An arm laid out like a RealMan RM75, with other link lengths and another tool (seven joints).
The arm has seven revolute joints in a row. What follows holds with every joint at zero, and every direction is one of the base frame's.
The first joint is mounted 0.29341 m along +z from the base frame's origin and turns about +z.
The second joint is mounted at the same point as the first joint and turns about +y.
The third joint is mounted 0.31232 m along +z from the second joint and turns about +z.
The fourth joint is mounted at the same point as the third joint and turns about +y.
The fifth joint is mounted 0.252 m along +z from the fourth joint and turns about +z.
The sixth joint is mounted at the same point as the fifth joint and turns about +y.
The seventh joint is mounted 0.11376 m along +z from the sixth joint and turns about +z.
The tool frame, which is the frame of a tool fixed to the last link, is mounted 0.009 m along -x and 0.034 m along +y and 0.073 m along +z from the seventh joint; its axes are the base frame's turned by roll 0, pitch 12.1 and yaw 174.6 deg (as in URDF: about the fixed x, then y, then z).
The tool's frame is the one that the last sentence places.
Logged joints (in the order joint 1, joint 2, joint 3, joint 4, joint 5, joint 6, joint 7), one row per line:
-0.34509 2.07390 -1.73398 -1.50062 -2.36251 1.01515 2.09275
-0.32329 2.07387 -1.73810 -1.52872 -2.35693 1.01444 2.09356
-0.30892 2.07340 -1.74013 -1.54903 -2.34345 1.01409 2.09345
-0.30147 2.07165 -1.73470 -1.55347 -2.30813 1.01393 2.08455
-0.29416 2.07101 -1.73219 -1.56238 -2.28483 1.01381 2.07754
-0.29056 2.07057 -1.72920 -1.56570 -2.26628 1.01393 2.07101
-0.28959 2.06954 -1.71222 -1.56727 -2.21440 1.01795 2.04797
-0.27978 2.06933 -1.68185 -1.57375 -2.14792 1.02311 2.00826
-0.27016 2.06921 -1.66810 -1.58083 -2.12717 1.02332 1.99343
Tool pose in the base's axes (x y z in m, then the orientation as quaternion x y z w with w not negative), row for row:
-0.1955 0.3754 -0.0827 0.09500 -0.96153 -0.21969 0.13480
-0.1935 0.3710 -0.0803 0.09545 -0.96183 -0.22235 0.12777
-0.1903 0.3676 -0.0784 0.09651 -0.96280 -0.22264 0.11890
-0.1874 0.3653 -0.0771 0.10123 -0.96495 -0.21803 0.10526
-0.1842 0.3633 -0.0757 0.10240 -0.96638 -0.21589 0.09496
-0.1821 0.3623 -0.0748 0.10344 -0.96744 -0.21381 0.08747
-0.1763 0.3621 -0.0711 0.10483 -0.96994 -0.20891 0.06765
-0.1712 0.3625 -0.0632 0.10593 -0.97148 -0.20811 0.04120
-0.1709 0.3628 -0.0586 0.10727 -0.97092 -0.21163 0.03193
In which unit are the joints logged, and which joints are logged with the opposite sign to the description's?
The joints are logged in radians. Opposite sign: joint 2, joint 3, joint 4, joint 5, joint 7.
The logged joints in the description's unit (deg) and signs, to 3 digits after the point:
-19.772 -118.826 99.350 85.979 135.362 58.164 -119.906
-18.523 -118.824 99.586 87.589 135.042 58.123 -119.952
-17.700 -118.797 99.702 88.753 134.270 58.103 -119.946
-17.273 -118.697 99.391 89.007 132.246 58.094 -119.436
-16.854 -118.660 99.247 89.518 130.911 58.087 -119.034
-16.648 -118.635 99.076 89.708 129.848 58.094 -118.660
-16.592 -118.576 98.103 89.798 126.876 58.324 -117.340
-16.030 -118.564 96.363 90.169 123.067 58.620 -115.065
-15.479 -118.557 95.575 90.575 121.878 58.632 -114.215

